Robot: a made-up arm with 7 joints.
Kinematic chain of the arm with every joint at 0, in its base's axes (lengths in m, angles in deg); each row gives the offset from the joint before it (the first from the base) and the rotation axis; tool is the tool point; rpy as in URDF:
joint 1: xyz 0 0 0.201 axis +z
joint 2: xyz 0 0 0 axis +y
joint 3: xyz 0 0 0.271 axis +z
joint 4: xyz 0.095 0 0 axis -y
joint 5: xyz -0.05 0 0.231 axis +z
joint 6: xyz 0 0 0 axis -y
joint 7: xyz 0.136 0 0 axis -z
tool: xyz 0 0 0 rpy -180 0 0
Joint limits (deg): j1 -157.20..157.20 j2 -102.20..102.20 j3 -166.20..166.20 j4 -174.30..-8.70 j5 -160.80..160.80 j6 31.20..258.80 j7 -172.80..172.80
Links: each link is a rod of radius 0.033 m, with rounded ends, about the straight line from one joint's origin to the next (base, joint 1, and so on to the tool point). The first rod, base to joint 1, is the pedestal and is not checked.
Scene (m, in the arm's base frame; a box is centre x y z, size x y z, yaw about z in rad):
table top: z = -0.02
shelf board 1: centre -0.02 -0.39 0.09 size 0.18 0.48 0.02 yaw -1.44
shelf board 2: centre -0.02 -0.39 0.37 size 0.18 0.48 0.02 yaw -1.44
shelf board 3: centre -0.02 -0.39 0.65 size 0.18 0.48 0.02 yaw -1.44
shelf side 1: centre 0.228 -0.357 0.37 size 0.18 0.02 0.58 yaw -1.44
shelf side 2: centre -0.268 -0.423 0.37 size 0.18 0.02 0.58 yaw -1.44
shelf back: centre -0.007 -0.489 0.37 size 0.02 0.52 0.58 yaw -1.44
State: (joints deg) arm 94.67 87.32 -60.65 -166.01 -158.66 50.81 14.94
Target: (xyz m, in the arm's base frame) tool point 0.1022 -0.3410 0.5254
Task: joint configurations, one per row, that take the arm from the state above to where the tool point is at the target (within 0.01 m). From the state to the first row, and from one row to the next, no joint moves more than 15 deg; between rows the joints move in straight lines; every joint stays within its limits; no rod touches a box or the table.
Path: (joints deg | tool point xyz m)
1: 86.50 83.96 -74.07 -163.42 -156.09 48.90 14.94 | 0.3133 -0.0247 0.1481
2: 78.33 80.60 -87.50 -160.84 -153.51 46.99 14.94 | 0.3234 -0.0688 0.2280
3: 70.16 77.24 -100.92 -158.25 -150.94 45.08 14.94 | 0.3036 -0.1182 0.3123
4: 62.00 73.88 -114.35 -155.66 -148.37 43.18 14.94 | 0.2525 -0.1608 0.3942
5: 53.83 70.51 -127.77 -153.07 -145.79 41.27 14.94 | 0.1746 -0.1839 0.4671
6: 45.66 67.15 -141.19 -150.49 -143.22 39.36 14.94 | 0.0807 -0.1773 0.5254
7: 39.98 52.56 -132.83 -137.98 -148.20 42.70 14.94 | 0.0963 -0.2664 0.5275
8: 34.30 37.97 -124.46 -125.48 -153.19 46.03 14.94 | 0.1022 -0.3410 0.5254

